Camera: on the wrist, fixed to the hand. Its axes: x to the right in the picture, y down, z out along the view.
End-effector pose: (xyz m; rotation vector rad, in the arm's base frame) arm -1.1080 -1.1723 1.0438 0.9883 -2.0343 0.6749
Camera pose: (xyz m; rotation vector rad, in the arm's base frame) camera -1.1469 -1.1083 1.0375 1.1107 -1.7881 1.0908
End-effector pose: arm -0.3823 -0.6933 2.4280 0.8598 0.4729 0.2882
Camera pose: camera -0.4131 -0.6399 2.4710 1.1764 0.7041 0.2592
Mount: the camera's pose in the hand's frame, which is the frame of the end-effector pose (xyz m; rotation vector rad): -0.0158 0.0685 -0.0266 0.3518 0.1685 -0.0250
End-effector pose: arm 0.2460 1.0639 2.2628 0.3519 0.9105 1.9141
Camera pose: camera 0.1948 1.0201 2.2961 0.3867 1.3633 1.7776
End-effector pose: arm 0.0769 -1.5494 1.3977 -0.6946 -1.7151 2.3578
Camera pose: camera 0.1130 -1.5556 1.3321 -0.7755 -1.1930 2.4145
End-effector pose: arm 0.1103 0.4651 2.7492 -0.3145 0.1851 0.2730
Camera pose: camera 0.0717 0.5153 2.7087 0.0098 0.3896 0.1845
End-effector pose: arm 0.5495 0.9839 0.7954 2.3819 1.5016 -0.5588
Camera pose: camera 0.6100 0.9533 0.8278 -2.5467 -1.5048 0.6448
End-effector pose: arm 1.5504 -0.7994 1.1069 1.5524 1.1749 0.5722
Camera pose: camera 1.5484 -0.7987 1.1820 1.8082 1.4818 0.5059
